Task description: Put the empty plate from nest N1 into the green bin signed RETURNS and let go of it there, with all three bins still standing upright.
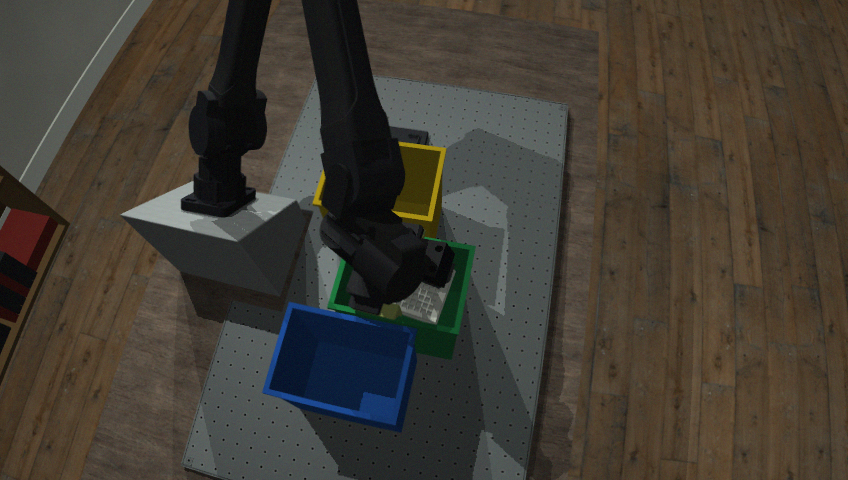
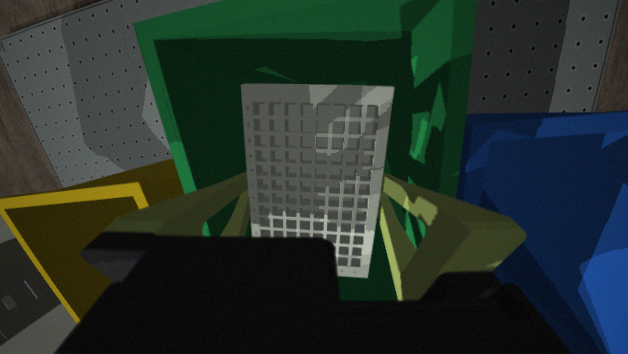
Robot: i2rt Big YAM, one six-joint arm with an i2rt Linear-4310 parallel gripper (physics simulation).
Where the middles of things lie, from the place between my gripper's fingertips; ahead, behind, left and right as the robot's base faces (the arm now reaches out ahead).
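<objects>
From my hand: white gridded plate (image 1: 425,304), 10 mm above, 10 mm behind; blue bin (image 1: 361,370), 140 mm to the right, 60 mm behind, 50 mm below; yellow bin (image 1: 420,201), 150 mm to the left, 70 mm behind, 50 mm below; green bin (image 1: 438,340), 50 mm below.
</objects>
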